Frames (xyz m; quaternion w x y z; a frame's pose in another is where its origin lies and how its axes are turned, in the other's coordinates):
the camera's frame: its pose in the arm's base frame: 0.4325 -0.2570 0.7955 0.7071 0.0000 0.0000 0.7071
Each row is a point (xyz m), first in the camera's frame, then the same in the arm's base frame.
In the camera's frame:
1: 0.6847 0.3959 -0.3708
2: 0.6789 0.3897 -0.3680
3: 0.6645 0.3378 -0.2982
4: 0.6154 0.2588 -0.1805
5: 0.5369 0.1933 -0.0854
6: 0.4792 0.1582 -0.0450
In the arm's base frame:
1: 0.0366 0.4277 0.4247
2: 0.0428 0.4219 0.4275
3: 0.0947 0.4075 0.4973
4: 0.1737 0.3584 0.6150
5: 0.2392 0.2799 0.7101
6: 0.2743 0.2222 0.7505

